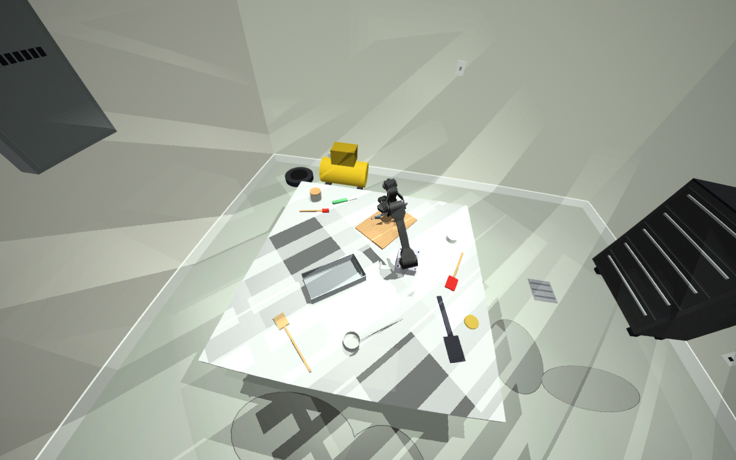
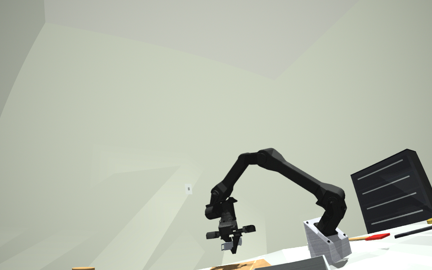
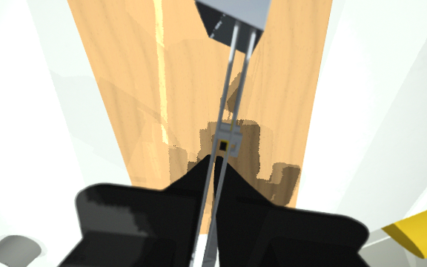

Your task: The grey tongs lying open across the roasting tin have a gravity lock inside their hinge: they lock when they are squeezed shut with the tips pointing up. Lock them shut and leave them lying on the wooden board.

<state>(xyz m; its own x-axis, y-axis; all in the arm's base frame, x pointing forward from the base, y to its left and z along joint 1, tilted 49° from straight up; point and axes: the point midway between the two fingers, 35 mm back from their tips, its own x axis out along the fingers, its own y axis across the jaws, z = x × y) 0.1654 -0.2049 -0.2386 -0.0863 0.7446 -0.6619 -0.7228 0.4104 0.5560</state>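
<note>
My gripper tip is now 70 mm above the wooden board. Also, from my gripper tip: grey roasting tin: 190 mm ahead, 490 mm to the left, 50 mm below; then red spatula: 450 mm behind, 270 mm to the left, 70 mm below; then black spatula: 430 mm behind, 610 mm to the left, 70 mm below.
</note>
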